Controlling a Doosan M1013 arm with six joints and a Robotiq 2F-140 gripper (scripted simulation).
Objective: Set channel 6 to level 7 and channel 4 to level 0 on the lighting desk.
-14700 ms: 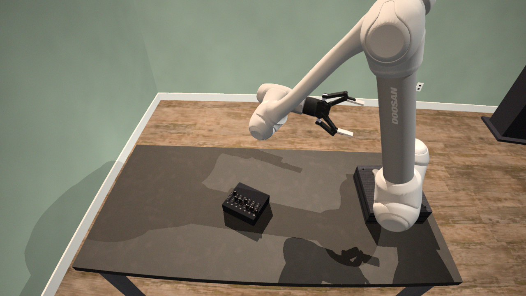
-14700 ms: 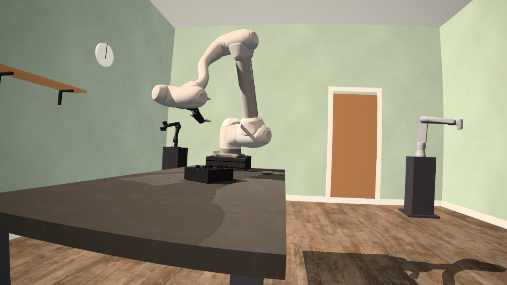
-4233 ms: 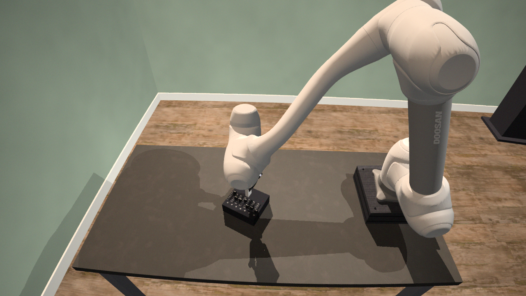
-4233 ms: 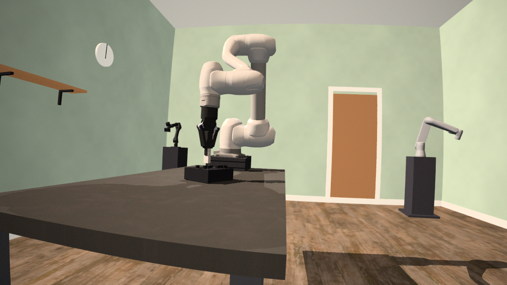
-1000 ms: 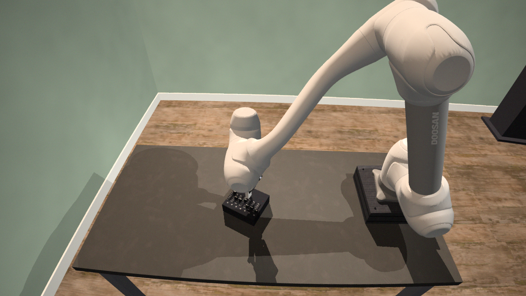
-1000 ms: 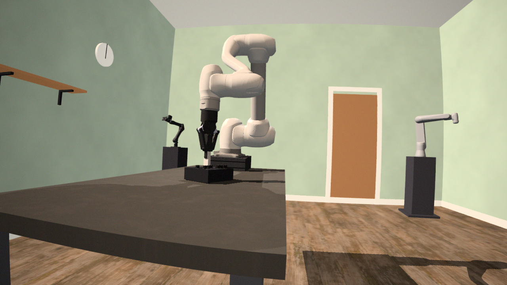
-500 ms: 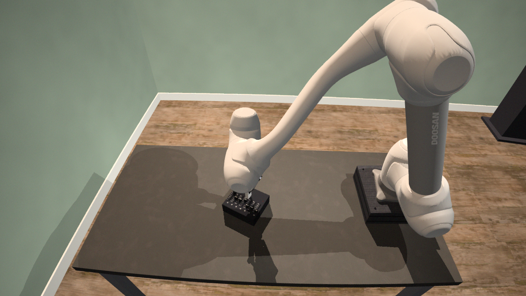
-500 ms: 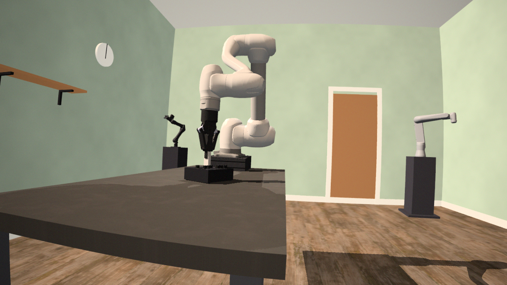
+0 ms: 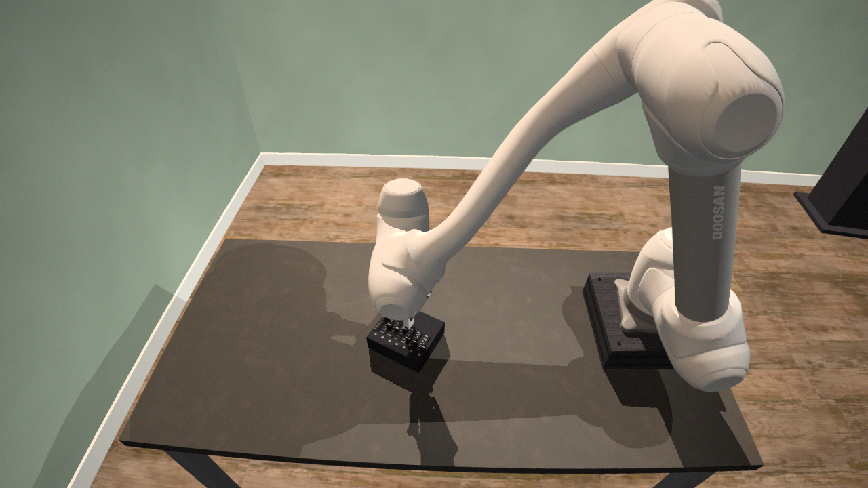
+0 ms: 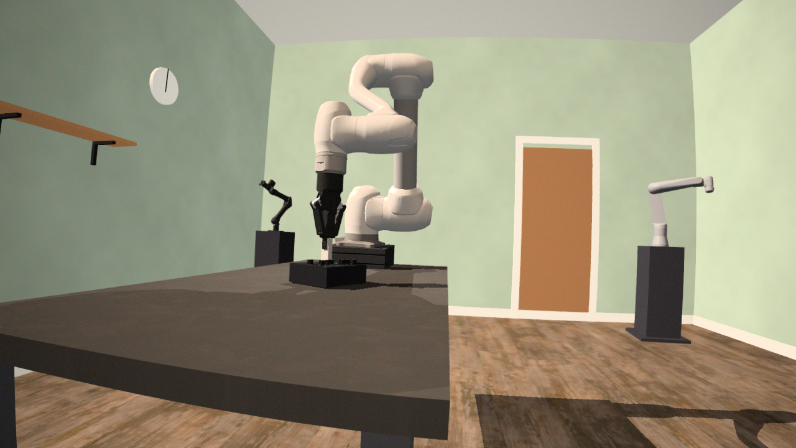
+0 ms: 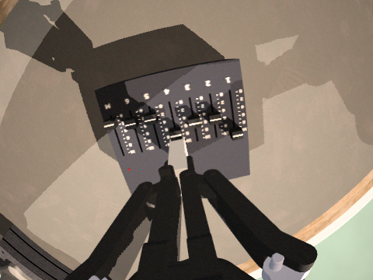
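My gripper is now 3 cm past the channel 6 fader knob, 5 cm to the right of it and 3 cm above it. Also, from my hand: channel 4 fader knob 1 cm ahead, 2 cm to the left, 3 cm below.
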